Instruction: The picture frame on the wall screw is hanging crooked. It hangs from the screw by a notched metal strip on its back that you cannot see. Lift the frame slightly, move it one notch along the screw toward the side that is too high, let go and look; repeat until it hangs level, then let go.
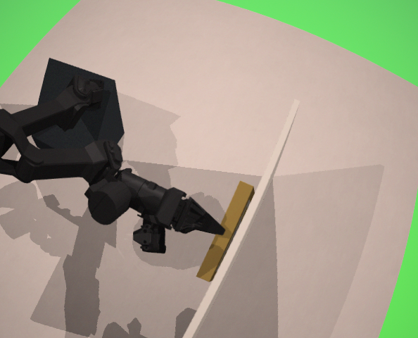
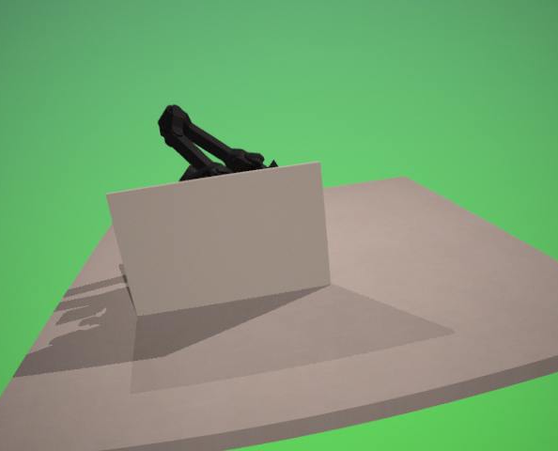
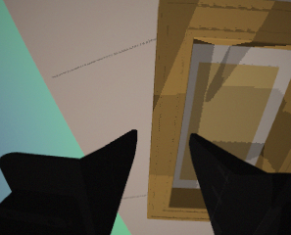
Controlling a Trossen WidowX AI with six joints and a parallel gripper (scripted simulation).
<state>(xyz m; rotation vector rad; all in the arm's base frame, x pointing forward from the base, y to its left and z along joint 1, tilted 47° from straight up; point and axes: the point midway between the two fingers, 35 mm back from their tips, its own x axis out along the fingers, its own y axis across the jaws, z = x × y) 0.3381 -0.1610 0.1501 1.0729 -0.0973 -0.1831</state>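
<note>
Right now the picture frame is 50 mm below my gripper tip, 20 mm to the left of it and 10 mm ahead of it. Also, from my gripper tip: thin upright wall 60 mm below, 20 mm ahead, 10 mm to the left.
</note>
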